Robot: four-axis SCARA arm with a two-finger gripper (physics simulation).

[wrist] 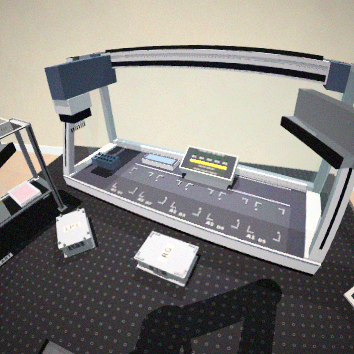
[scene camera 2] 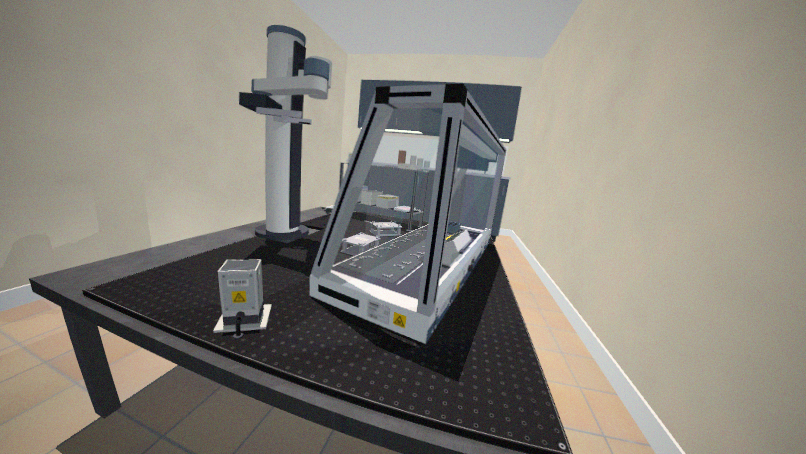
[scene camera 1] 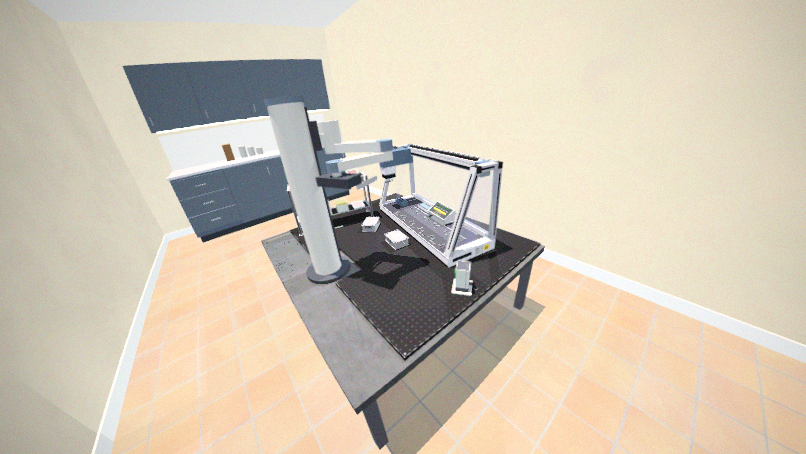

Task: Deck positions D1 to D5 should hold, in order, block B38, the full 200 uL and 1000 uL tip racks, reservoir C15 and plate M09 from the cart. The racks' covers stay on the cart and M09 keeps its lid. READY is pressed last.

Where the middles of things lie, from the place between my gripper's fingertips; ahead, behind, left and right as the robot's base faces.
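My gripper: 46 cm above the white box marked RG (wrist: 161, 251), 9 cm to the right of it and 22 cm short of it.
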